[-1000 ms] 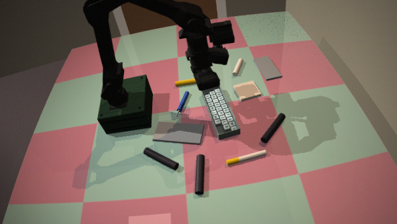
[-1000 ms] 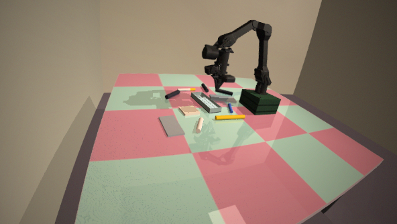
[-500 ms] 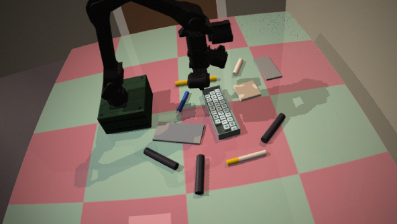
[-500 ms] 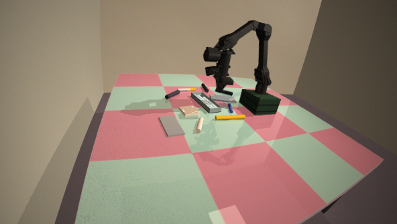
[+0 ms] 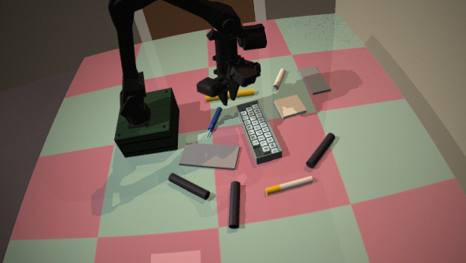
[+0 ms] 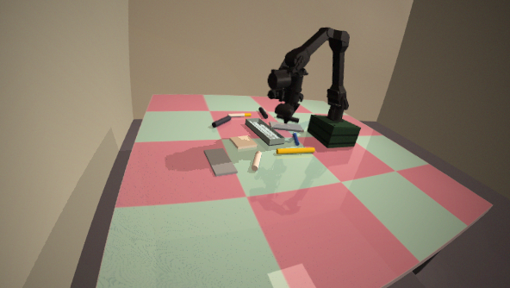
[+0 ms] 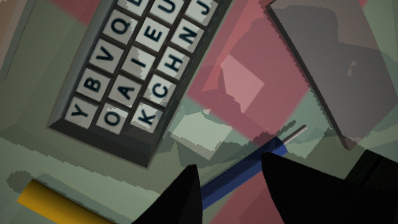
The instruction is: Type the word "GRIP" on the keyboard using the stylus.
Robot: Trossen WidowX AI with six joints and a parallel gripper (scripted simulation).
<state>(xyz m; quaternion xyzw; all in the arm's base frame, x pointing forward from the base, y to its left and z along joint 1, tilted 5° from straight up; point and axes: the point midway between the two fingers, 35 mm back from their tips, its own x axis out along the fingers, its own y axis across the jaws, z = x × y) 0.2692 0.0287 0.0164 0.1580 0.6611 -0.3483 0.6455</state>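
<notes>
Now: the blue stylus 70 mm below my gripper tip, 60 mm behind it and 20 mm to the right of it. Round my gripper tip: stylus tip (80 mm behind, 70 mm below, 50 mm to the right); yellow stick (110 mm to the left, 70 mm below); beige pad (180 mm ahead, 70 mm below, 30 mm to the left).
</notes>
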